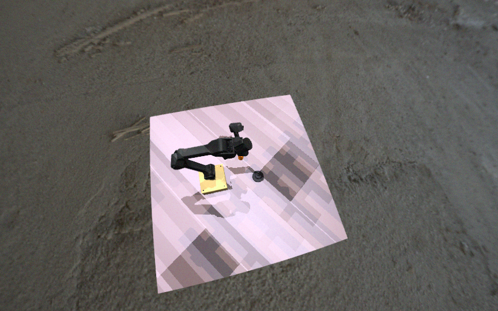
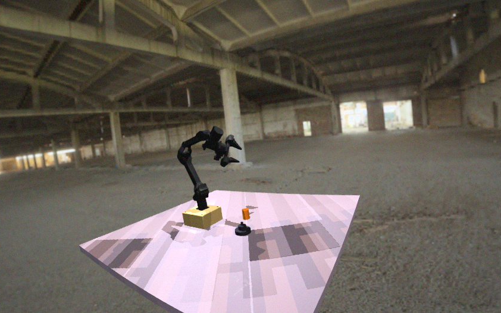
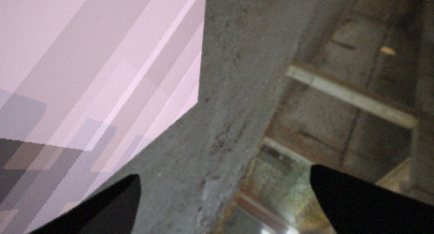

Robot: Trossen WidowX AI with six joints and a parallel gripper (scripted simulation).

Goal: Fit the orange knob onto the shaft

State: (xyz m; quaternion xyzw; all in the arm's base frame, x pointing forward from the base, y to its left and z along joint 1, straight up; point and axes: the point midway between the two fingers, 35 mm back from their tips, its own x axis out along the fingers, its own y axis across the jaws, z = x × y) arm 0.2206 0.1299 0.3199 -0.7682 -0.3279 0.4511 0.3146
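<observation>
Now: the orange knob 36 cm below my gripper tip and 2 cm behind it. From my gripper tip the other things lie so: round pedestal: 36 cm below, 16 cm to the right, 11 cm ahead.
</observation>
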